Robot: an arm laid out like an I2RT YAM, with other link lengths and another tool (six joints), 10 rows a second.
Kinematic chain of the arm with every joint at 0, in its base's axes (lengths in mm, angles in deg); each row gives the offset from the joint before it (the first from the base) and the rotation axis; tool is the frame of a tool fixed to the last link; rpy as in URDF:
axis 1: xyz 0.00 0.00 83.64 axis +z
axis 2: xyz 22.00 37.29 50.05 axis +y
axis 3: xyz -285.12 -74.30 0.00 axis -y
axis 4: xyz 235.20 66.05 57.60 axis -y
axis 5: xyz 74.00 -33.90 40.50 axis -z
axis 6: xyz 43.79 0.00 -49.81 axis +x
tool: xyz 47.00 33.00 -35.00 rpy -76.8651 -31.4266 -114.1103
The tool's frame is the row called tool.
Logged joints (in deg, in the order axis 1, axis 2, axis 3, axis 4, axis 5, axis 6), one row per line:
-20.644 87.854 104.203 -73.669 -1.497 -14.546
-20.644 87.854 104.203 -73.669 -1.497 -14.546
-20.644 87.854 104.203 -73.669 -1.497 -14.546
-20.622 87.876 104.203 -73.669 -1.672 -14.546
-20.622 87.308 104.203 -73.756 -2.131 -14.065
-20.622 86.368 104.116 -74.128 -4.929 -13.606
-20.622 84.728 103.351 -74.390 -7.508 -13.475
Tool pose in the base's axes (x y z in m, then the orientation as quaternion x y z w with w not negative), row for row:
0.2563 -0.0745 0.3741 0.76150 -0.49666 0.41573 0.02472
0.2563 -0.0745 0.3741 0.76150 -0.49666 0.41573 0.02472
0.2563 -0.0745 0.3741 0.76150 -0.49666 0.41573 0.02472
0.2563 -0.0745 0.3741 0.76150 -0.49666 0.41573 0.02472
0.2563 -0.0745 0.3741 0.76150 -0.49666 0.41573 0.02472
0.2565 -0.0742 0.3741 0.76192 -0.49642 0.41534 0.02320
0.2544 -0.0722 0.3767 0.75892 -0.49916 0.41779 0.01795
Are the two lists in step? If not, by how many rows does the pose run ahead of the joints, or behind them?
The pose runs 2 rows behind the joints: the pose in row i belongs to the joints in row i - 2.
